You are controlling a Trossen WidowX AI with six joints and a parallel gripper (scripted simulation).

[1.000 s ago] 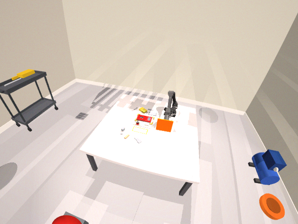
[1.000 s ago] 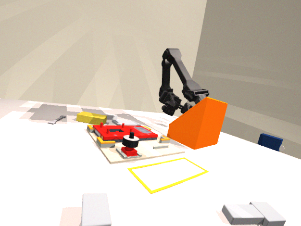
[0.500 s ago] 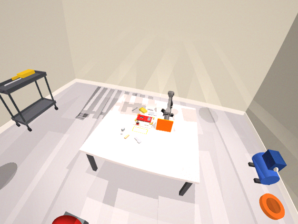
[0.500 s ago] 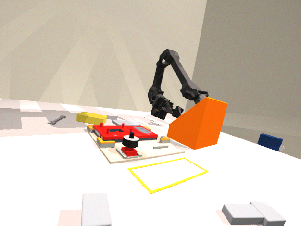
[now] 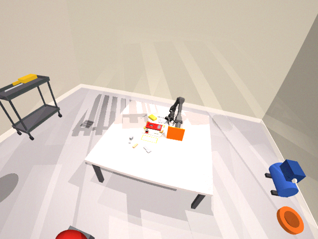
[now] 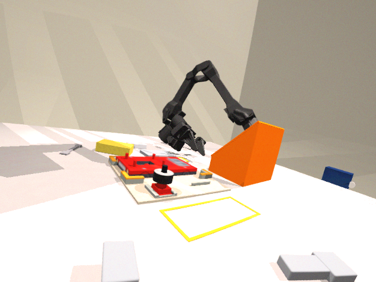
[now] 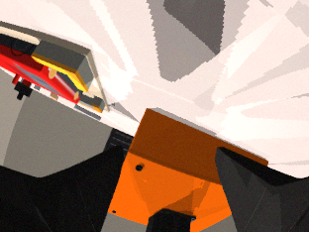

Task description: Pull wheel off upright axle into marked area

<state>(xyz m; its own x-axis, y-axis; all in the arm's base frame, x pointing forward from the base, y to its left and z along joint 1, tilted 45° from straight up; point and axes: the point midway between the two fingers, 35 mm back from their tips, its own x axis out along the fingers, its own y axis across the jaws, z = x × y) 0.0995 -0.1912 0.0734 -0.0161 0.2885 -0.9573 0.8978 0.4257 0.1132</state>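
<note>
The black wheel lies 270 mm ahead of my gripper tip and 180 mm to the left of it. Round my gripper tip: yellow block: 270 mm ahead, 120 mm to the right, 20 mm below; black axle: 270 mm ahead, 190 mm to the left.
</note>
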